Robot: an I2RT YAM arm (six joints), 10 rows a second.
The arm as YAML. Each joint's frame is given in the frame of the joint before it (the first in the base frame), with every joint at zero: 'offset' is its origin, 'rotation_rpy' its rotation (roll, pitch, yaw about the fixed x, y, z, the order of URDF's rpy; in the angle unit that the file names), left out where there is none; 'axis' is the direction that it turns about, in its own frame. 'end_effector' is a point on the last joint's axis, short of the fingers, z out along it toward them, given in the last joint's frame.
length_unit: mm
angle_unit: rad
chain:
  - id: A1
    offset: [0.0, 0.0, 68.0]
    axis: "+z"
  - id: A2
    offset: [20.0, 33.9, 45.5]
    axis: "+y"
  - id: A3
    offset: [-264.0, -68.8, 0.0]
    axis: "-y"
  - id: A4
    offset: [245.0, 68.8, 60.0]
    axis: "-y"
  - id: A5
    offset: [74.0, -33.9, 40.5]
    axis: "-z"
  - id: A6
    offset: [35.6, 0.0, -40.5]
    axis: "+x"
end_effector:
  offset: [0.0, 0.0, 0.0]
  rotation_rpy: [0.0, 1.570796, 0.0]
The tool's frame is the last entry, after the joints.
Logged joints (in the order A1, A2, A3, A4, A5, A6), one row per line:
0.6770 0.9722 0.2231 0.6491 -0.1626 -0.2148
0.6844 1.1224 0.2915 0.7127 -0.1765 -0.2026
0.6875 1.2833 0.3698 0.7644 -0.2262 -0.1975
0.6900 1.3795 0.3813 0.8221 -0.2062 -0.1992
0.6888 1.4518 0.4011 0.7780 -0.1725 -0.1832
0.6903 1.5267 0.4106 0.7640 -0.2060 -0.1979
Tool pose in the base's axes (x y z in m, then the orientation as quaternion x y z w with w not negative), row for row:
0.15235 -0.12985 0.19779 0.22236 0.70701 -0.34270 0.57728
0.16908 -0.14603 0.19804 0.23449 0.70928 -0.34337 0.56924
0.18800 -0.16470 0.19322 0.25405 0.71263 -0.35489 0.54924
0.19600 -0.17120 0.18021 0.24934 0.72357 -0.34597 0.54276
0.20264 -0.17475 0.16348 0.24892 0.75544 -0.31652 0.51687
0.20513 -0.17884 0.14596 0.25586 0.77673 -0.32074 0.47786
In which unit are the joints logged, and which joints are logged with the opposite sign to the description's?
The joints are logged in radians. Opposite sign: A1, A5.
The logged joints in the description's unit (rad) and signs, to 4 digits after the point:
-0.6770 0.9722 0.2231 0.6491 0.1626 -0.2148
-0.6844 1.1224 0.2915 0.7127 0.1765 -0.2026
-0.6875 1.2833 0.3698 0.7644 0.2262 -0.1975
-0.6900 1.3795 0.3813 0.8221 0.2062 -0.1992
-0.6888 1.4518 0.4011 0.7780 0.1725 -0.1832
-0.6903 1.5267 0.4106 0.7640 0.2060 -0.1979

